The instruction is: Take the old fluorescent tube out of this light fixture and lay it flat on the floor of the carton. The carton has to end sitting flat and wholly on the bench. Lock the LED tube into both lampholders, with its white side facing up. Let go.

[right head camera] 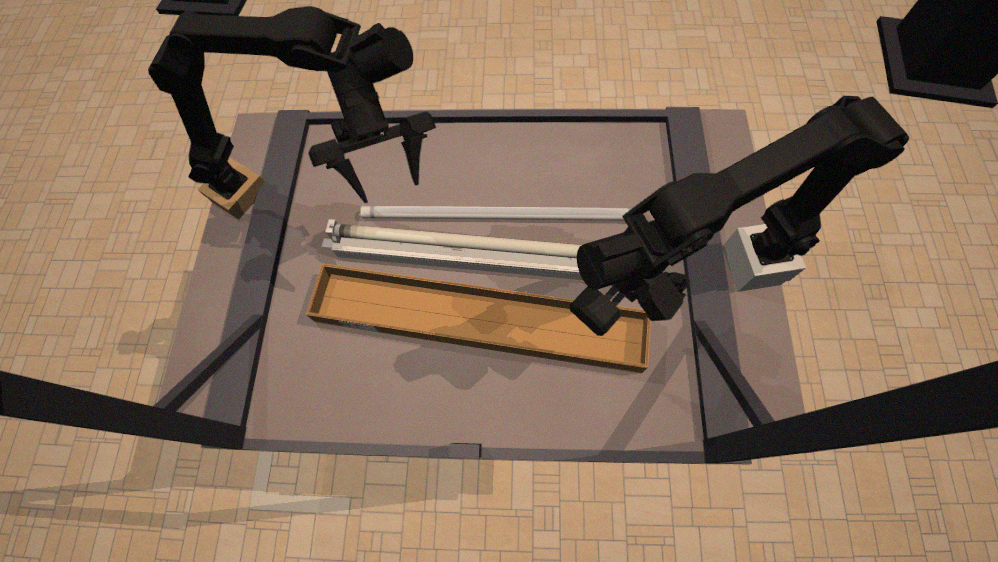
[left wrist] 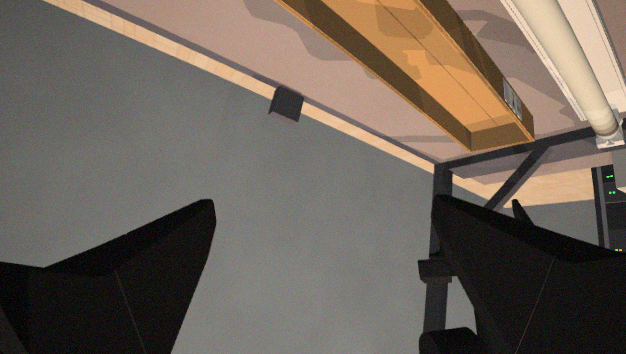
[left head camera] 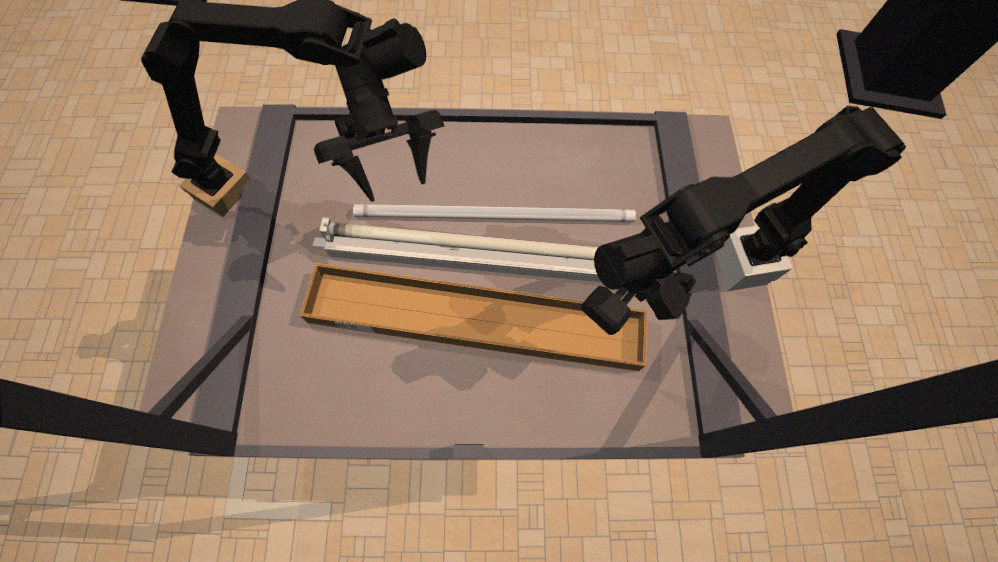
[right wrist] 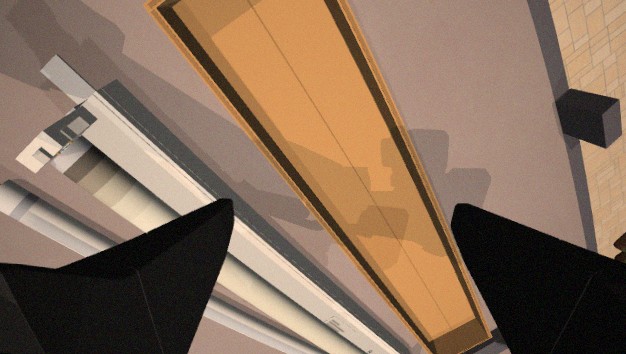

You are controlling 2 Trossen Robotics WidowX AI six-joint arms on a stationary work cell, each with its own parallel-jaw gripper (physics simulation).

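Note:
The old cream tube [left head camera: 460, 240] [right head camera: 460, 244] [left wrist: 560, 55] [right wrist: 122, 197] lies along the white fixture [left head camera: 446, 259] [right wrist: 150, 170], its ends at the left lampholder [left head camera: 326, 228] [right head camera: 332, 230] and right lampholder [left wrist: 610, 142] [right wrist: 75, 127]. The LED tube [left head camera: 488, 212] [right head camera: 488, 212] [right wrist: 55, 220] lies behind the fixture, looking white on top. The carton [left head camera: 391, 298] [right head camera: 398, 301] [left wrist: 450, 90] [right wrist: 300, 100] is empty and flat on the bench. My left gripper [left head camera: 398, 190] [right head camera: 391, 192] [left wrist: 324, 208] is open above the bench behind the LED tube. My right gripper [left head camera: 639, 307] [right head camera: 628, 307] [right wrist: 344, 213] is open above the carton's right part.
The bench [left head camera: 433, 418] [right head camera: 433, 418] has a dark frame around it, with a small dark block [right head camera: 465, 450] [left wrist: 286, 103] [right wrist: 590, 117] at the front edge. The right arm hides the fixture's right end in both head views.

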